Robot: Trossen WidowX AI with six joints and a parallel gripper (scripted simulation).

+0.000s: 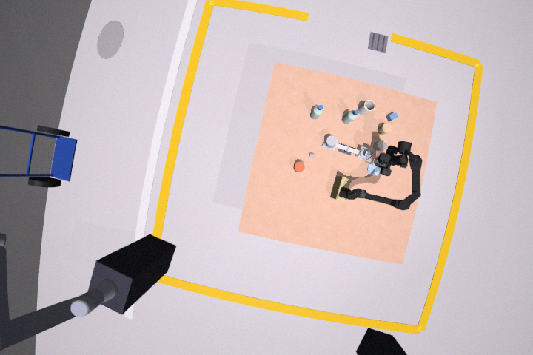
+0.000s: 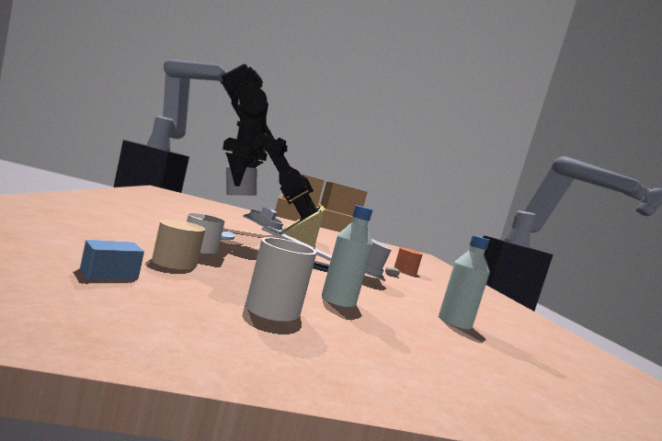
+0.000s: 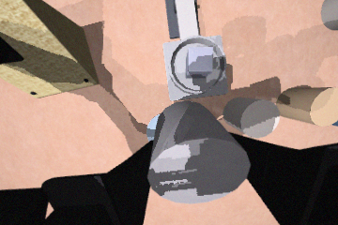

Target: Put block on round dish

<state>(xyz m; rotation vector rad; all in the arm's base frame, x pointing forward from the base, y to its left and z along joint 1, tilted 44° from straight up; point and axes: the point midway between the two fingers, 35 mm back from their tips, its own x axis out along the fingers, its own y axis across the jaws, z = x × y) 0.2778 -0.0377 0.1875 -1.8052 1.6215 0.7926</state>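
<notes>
The small block lies 3 cm ahead of my gripper tip, 8 cm to the left of it and 5 cm below it. The rest, counted from my gripper tip: grey cup (2 cm to the right, 1 cm above); then round pale blue dish (3 cm behind, 5 cm to the right, 13 cm below); then white cylinder (14 cm ahead, 3 cm to the right, 10 cm below).
</notes>
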